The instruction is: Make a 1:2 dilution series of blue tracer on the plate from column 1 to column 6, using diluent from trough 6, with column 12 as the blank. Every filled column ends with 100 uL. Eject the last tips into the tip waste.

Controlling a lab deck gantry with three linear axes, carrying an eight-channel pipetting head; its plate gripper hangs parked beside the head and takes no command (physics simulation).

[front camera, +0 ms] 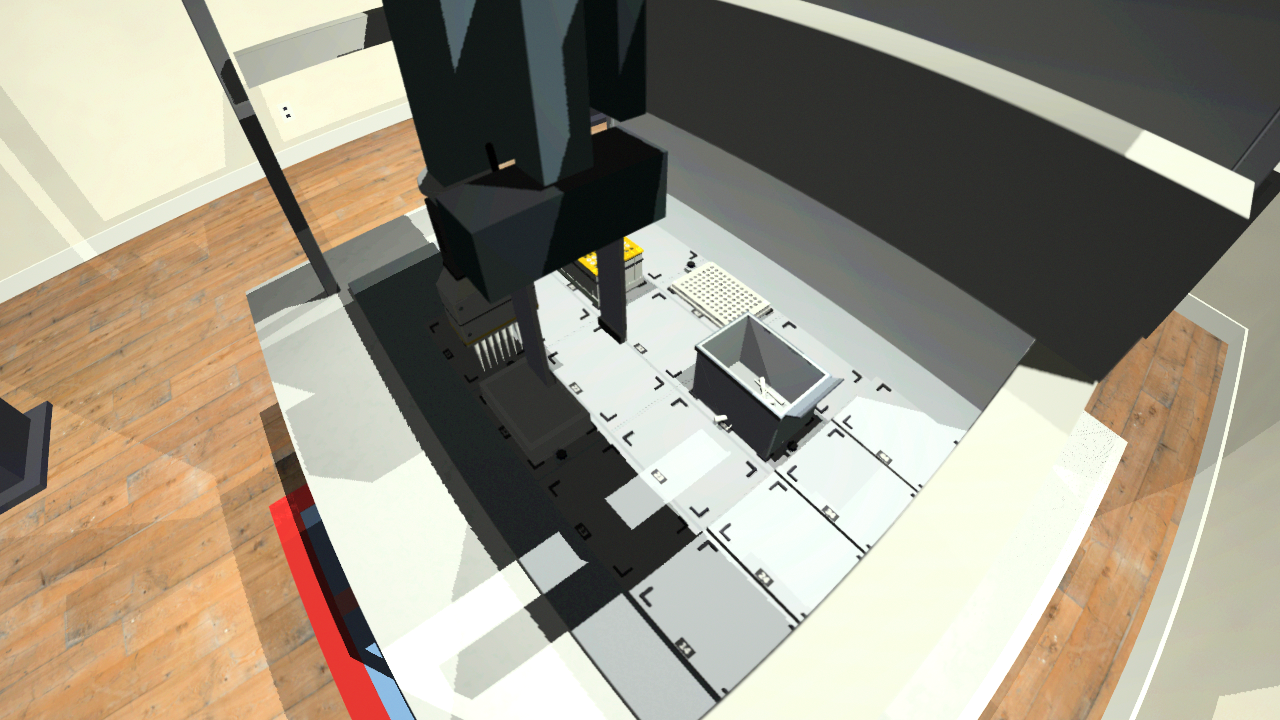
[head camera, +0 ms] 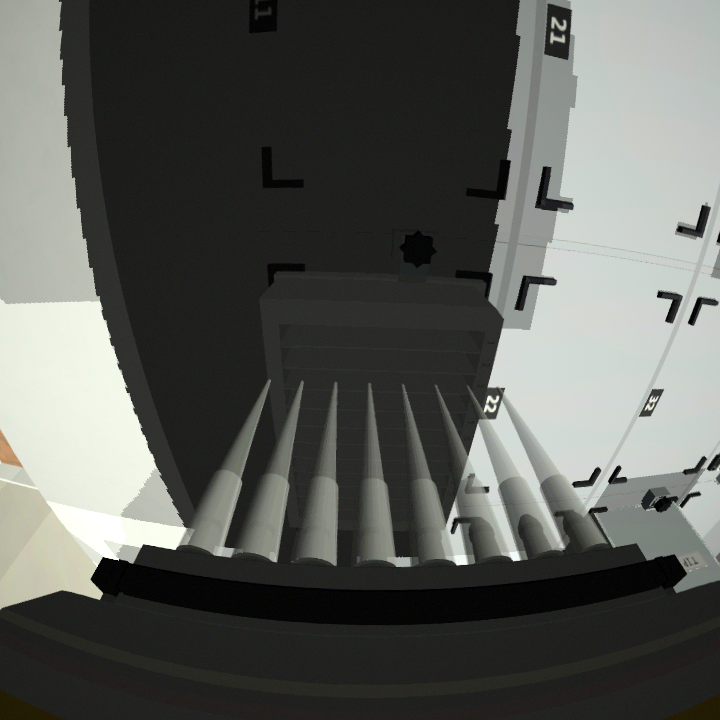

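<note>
The pipetting head (front camera: 478,304) carries a row of pale tips (front camera: 494,347) (head camera: 370,493). They hang above the dark, shadowed trough reservoir (front camera: 534,413) (head camera: 382,300); its liquid cannot be made out. The parked plate gripper (front camera: 577,356) hangs beside the head with its two fingers wide apart and empty; one finger overlaps the reservoir in the front view. The white plate (front camera: 720,291) lies at the back; its well colours cannot be read. The grey tip waste (front camera: 729,402) stands nearer the front, with white tips (front camera: 767,389) inside. The yellow tip rack (front camera: 632,247) is partly hidden behind a gripper finger.
A small white piece (front camera: 721,420) shows at the waste's left wall. A pale surface with a "TIP" label (head camera: 691,561) shows at the head view's lower right. Black corner brackets mark the deck slots. A dark upright post (front camera: 277,179) stands at the deck's far left corner.
</note>
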